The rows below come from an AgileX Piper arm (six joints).
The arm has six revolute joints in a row. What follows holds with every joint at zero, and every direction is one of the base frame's.
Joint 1 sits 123.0 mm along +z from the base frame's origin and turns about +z.
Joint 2 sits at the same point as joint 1 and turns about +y.
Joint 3 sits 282.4 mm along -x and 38.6 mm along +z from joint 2 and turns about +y.
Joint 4 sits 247.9 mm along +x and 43.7 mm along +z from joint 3 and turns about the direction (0.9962, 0, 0.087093).
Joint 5 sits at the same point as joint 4 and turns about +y.
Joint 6 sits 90.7 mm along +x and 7.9 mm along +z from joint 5 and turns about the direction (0.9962, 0, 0.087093).
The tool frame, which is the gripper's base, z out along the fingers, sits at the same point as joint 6; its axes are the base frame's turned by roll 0.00, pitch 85.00 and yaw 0.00 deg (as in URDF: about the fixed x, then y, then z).
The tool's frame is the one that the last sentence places.
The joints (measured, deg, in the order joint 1, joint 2, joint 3, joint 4, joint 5, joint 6), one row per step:
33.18, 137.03, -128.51, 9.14, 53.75, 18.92
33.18, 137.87, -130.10, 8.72, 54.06, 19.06
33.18, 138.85, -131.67, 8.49, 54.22, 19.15
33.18, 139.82, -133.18, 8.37, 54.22, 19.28
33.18, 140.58, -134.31, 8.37, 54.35, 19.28
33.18, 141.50, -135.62, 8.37, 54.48, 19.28
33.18, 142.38, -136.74, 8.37, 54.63, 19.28
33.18, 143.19, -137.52, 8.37, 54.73, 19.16
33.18, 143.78, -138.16, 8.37, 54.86, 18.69
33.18, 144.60, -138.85, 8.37, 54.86, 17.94
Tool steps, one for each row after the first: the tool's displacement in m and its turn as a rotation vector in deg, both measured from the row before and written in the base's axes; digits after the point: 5 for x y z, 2 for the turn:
0.00265, 0.00115, 0.00016, -0.05, -0.54, -0.04
0.00279, 0.00150, -0.00113, 0.08, -0.45, -0.04
0.00276, 0.00162, -0.00123, 0.25, -0.46, -0.10
0.00184, 0.00123, -0.00137, 0.13, -0.20, 0.02
0.00216, 0.00143, -0.00197, 0.14, -0.22, 0.02
0.00187, 0.00124, -0.00265, 0.05, -0.08, 0.02
0.00152, 0.00101, -0.00376, -0.12, 0.06, 0.11
0.00107, 0.00072, -0.00243, -0.24, -0.13, 0.40
0.00150, 0.00098, -0.00429, -0.38, -0.20, 0.61

